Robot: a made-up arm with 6 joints. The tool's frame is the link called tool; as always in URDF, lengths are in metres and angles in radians. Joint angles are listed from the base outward. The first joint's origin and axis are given. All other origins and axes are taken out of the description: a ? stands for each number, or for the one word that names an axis. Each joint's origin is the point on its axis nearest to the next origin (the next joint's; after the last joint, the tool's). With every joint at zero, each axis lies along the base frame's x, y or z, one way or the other. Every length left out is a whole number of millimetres.
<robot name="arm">
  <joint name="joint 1" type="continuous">
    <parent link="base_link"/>
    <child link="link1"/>
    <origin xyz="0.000 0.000 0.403" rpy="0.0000 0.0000 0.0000"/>
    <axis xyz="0 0 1"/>
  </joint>
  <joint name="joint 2" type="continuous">
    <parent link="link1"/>
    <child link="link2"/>
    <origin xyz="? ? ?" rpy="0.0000 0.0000 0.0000"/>
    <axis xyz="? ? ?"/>
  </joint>
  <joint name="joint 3" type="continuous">
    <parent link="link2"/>
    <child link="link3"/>
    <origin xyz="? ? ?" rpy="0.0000 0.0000 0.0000"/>
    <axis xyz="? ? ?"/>
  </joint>
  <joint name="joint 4" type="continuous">
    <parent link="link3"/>
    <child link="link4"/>
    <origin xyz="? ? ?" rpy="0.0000 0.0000 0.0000"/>
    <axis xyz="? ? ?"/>
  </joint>
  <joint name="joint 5" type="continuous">
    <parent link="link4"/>
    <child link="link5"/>
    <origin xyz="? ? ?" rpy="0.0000 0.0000 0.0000"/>
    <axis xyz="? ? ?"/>
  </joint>
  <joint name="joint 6" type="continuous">
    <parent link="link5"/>
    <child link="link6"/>
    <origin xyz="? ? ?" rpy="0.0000 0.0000 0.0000"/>
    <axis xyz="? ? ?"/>
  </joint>
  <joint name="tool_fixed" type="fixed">
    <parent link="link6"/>
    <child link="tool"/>
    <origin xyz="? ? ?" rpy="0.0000 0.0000 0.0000"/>
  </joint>
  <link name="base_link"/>
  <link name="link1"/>
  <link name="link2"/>
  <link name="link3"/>
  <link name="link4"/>
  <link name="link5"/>
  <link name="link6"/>
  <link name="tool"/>
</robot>
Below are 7 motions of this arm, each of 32 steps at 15 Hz.
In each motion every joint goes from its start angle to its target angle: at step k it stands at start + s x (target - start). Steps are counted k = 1, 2, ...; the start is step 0. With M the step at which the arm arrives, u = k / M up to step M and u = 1 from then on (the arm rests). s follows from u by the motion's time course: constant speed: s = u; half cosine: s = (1 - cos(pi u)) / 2; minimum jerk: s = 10 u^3 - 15 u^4 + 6 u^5.
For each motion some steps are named. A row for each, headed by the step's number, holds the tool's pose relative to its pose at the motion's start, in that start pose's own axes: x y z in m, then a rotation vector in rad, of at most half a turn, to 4 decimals.
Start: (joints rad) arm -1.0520 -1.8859 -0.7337 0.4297 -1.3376 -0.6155
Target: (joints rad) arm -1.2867 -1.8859 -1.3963 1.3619 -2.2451 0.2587
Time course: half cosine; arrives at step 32
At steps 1, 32:
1: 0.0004 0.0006 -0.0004 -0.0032 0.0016 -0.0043
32: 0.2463 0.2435 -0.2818 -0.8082 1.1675 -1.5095

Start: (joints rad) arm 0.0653 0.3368 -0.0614 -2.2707 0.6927 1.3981
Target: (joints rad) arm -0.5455 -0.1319 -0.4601 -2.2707 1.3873 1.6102
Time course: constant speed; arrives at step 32
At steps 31, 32:
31: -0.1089 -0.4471 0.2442 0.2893 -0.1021 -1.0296
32: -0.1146 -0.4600 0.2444 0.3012 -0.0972 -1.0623

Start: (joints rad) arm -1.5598 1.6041 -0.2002 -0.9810 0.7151 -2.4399
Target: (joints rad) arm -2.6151 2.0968 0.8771 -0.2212 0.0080 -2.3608
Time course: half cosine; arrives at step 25
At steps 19, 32:
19: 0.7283 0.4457 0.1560 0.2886 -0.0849 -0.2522
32: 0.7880 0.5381 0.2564 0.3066 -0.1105 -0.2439

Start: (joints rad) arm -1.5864 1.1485 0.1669 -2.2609 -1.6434 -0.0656
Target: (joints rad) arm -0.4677 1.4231 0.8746 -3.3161 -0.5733 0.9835
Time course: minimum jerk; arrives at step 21
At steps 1, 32:
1: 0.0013 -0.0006 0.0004 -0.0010 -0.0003 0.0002
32: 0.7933 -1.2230 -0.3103 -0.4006 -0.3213 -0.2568

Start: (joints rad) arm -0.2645 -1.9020 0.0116 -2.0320 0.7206 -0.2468
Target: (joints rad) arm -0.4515 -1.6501 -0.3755 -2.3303 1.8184 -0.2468
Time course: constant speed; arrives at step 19
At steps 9, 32:
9: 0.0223 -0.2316 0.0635 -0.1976 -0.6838 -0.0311
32: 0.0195 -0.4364 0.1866 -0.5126 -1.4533 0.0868

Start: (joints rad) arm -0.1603 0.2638 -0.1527 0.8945 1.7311 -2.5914
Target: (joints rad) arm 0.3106 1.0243 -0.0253 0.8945 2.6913 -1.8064
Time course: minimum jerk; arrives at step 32
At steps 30, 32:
30: -0.0321 -1.0376 -0.0139 0.0376 0.3234 0.7249
32: -0.0325 -1.0398 -0.0149 0.0377 0.3229 0.7267

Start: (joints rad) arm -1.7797 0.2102 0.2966 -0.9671 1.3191 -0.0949
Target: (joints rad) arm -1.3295 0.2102 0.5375 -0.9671 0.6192 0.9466
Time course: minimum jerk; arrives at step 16
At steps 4, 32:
4: -0.0234 0.0392 -0.0191 -0.0615 0.0968 0.0049
32: -0.2451 0.3960 -0.0795 -0.5310 0.7628 0.5466

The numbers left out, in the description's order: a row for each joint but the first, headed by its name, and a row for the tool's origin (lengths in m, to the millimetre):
joint 2: xyz 0.000 0.000 0.000, axis 0 1 0
joint 3: xyz 0.000 0.000 0.895, axis 0 -1 0
joint 4: xyz 0.760 0.000 0.000, axis -1 0 0
joint 5: xyz 0.000 -0.219 0.000, axis 0 -1 0
joint 6: xyz 0.000 0.000 0.000, axis -1 0 0
tool: xyz 0.000 0.000 0.000

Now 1 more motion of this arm.
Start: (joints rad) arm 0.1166 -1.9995 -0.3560 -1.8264 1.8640 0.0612
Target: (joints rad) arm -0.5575 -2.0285 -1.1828 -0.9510 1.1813 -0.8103
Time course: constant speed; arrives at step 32
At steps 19, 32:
19: 0.1224 -0.3338 0.1463 0.0754 0.4806 0.8678
32: 0.2593 -0.4148 0.2917 -0.2331 0.8816 1.1438

